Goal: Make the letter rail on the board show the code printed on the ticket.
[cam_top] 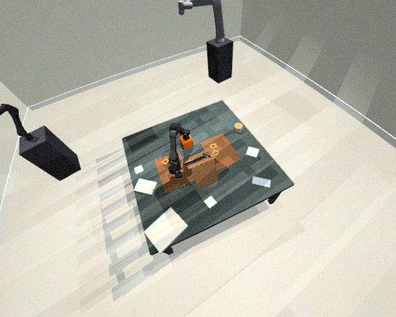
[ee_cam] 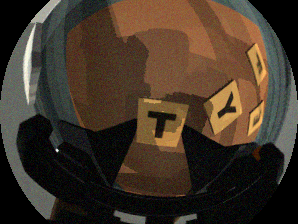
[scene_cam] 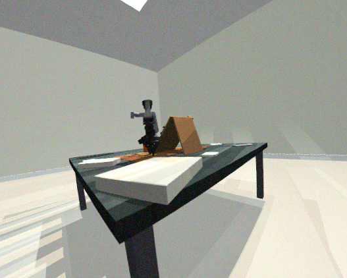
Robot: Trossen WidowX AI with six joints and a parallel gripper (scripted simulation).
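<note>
The white ticket is 12 cm to the left of my gripper tip, 9 cm above it and 1 cm ahead of it. From my gripper tip the other things lie so: yellow letter tile: 40 cm to the left, 2 cm ahead; flat white slab: 33 cm to the right, 6 cm behind, 1 cm above; mat: 21 cm to the left, 5 cm behind.
</note>
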